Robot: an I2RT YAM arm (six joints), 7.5 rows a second.
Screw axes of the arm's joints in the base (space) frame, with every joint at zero. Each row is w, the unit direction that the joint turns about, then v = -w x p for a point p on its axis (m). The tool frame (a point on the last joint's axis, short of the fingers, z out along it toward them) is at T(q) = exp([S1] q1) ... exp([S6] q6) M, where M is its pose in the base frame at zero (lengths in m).
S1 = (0, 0, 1, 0.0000, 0.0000, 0.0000)
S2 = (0, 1, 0, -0.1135, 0.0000, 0.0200)
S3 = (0, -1, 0, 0.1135, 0.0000, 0.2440)
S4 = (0, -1, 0, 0.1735, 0.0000, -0.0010)
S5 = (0, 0, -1, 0.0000, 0.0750, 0.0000)
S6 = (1, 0, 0, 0.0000, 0.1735, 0.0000)
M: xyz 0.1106 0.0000 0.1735 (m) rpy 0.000 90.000 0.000 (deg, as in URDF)
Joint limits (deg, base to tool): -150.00..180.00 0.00..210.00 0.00..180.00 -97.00..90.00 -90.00..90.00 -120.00..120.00
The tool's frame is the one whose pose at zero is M.
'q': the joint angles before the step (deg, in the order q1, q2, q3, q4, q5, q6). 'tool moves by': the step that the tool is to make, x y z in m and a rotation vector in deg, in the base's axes. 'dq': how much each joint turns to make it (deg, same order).
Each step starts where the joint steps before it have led.
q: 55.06 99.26 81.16 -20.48 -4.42 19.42
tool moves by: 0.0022 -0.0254 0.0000 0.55 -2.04 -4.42
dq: -2.23 -4.57 -5.71 2.80 2.55 0.30
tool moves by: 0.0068 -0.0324 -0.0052 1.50 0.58 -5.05
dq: -3.99 -4.58 -6.27 2.54 0.03 1.76
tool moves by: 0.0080 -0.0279 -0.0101 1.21 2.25 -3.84
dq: -4.24 -2.82 -4.87 1.48 -1.79 1.75
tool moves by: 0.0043 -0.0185 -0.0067 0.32 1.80 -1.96
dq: -2.95 -1.65 -2.73 0.03 -1.67 0.57
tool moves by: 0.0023 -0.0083 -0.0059 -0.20 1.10 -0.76
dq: -1.43 -0.39 -1.39 0.05 -0.88 0.03
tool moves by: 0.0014 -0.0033 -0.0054 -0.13 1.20 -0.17
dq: -0.68 0.21 -0.73 -0.04 -0.82 0.20
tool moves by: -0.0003 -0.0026 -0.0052 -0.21 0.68 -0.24
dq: -0.34 -0.03 -1.02 0.35 -0.25 0.14
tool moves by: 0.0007 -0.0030 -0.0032 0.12 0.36 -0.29
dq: -0.53 -0.09 -0.77 0.49 -0.39 0.09
